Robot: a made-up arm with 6 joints. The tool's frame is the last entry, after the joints.
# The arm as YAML. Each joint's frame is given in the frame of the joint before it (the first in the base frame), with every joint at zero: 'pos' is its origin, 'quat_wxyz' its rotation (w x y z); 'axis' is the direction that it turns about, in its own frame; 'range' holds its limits. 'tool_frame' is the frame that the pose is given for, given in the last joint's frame.
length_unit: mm
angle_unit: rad
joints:
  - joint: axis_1
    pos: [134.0, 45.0, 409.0]
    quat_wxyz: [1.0, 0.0, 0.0, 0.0]
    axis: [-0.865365, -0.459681, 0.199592]
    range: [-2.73, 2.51]
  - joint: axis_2
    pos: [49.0, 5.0, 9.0]
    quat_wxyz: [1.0, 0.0, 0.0, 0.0]
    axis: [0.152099, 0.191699, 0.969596]
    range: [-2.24, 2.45]
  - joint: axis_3
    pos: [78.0, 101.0, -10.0]
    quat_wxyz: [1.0, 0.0, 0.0, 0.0]
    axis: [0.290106, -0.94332, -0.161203]
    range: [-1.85, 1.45]
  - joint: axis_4
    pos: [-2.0, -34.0, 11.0]
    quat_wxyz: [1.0, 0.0, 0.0, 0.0]
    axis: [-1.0, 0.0, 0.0]
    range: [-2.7, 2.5]
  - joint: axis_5
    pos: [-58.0, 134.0, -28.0]
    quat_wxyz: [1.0, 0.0, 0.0, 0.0]
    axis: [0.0, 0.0, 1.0]
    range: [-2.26, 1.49]
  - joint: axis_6
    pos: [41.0, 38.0, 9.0]
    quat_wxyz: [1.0, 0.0, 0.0, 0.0]
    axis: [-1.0, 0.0, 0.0]
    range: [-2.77, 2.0]
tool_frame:
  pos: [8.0, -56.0, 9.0]
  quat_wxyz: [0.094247, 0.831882, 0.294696, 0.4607]
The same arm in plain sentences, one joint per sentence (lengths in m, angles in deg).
The arm has six revolute joints in a row. What follows holds with every joint at zero, and every direction is one of the base frame's.
Joint 1 lies 0.134 m along +x and 0.045 m along +y and 0.409 m along +z from the base frame's origin and rotates about the direction (-0.865365, -0.459681, 0.199592), from -156.42 to 143.81 deg.
Joint 2 lies 0.049 m along +x and 0.005 m along +y and 0.009 m along +z from joint 1 and rotates about the direction (0.152099, 0.191699, 0.969596), from -128.34 to 140.37 deg.
Joint 3 lies 0.078 m along +x and 0.101 m along +y and 0.01 m along -z from joint 2 and rotates about the direction (0.290106, -0.94332, -0.161203), from -106 to 83.08 deg.
Joint 4 lies 0.002 m along -x and 0.034 m along -y and 0.011 m along +z from joint 3 and rotates about -x, from -154.7 to 143.24 deg.
Joint 5 lies 0.058 m along -x and 0.134 m along +y and 0.028 m along -z from joint 4 and rotates about +z, from -129.49 to 85.37 deg.
Joint 6 lies 0.041 m along +x and 0.038 m along +y and 0.009 m along +z from joint 5 and rotates about -x, from -158.71 to 114.59 deg.
The tool frame, which is the frame that the pose is given for, lies 0.008 m along +x and 0.056 m along -y and 0.009 m along +z from joint 6; its axes are the base frame's turned by roll 142.48, pitch -45.31 and yaw 55.15 deg (as in URDF: about the fixed x, then y, then z).

